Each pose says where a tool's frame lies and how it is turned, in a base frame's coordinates. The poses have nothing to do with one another.
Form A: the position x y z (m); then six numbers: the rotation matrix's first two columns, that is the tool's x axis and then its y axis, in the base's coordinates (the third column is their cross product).
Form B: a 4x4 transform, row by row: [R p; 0 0 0 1], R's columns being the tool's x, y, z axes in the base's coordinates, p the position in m. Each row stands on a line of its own. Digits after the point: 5 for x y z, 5 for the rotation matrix.
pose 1, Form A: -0.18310 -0.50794 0.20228 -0.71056 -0.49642 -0.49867 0.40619 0.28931 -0.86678
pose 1, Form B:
-0.71056 0.40619 0.57456 -0.18310
-0.49642 0.28931 -0.81845 -0.50794
-0.49867 -0.86678 -0.00393 0.20228
0 0 0 1

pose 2, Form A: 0.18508 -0.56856 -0.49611 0.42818 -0.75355 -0.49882 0.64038 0.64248 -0.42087
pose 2, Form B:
0.42818 0.64038 0.63763 0.18508
-0.75355 0.64248 -0.13923 -0.56856
-0.49882 -0.42087 0.75766 -0.49611
0 0 0 1

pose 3, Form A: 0.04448 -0.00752 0.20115 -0.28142 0.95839 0.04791 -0.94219 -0.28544 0.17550
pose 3, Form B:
-0.28142 -0.94219 0.18187 0.04448
0.95839 -0.28544 0.00425 -0.00752
0.04791 0.17550 0.98331 0.20115
0 0 0 1

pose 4, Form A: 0.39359 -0.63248 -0.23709 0.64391 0.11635 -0.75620 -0.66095 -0.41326 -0.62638
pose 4, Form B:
0.64391 -0.66095 -0.38539 0.39359
0.11635 -0.41326 0.90314 -0.63248
-0.75620 -0.62638 -0.18920 -0.23709
0 0 0 1

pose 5, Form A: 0.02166 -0.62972 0.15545 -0.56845 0.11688 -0.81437 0.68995 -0.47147 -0.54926
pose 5, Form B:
-0.56845 0.68995 -0.44815 0.02166
0.11688 -0.47147 -0.87410 -0.62972
-0.81437 -0.54926 0.18737 0.15545
0 0 0 1

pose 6, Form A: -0.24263 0.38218 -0.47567 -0.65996 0.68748 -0.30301 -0.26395 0.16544 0.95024
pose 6, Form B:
-0.65996 -0.26395 0.70340 -0.24263
0.68748 0.16544 0.70710 0.38218
-0.30301 0.95024 0.07228 -0.47567
0 0 0 1

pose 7, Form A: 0.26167 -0.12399 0.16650 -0.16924 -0.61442 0.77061 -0.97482 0.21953 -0.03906
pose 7, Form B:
-0.16924 -0.97482 -0.14517 0.26167
-0.61442 0.21953 -0.75782 -0.12399
0.77061 -0.03906 -0.63610 0.16650
0 0 0 1

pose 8, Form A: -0.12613 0.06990 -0.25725 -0.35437 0.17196 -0.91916 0.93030 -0.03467 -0.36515
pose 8, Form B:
-0.35437 0.93030 -0.09466 -0.12613
0.17196 -0.03467 -0.98449 0.06990
-0.91916 -0.36515 -0.14769 -0.25725
0 0 0 1

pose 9, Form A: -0.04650 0.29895 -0.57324 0.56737 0.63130 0.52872 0.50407 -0.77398 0.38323
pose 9, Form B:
0.56737 0.50407 0.65115 -0.04650
0.63130 -0.77398 0.04908 0.29895
0.52872 0.38323 -0.75735 -0.57324
0 0 0 1

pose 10, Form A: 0.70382 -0.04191 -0.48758 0.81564 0.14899 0.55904 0.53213 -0.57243 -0.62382
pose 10, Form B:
0.81564 0.53213 0.22707 0.70382
0.14899 -0.57243 0.80629 -0.04191
0.55904 -0.62382 -0.54618 -0.48758
0 0 0 1

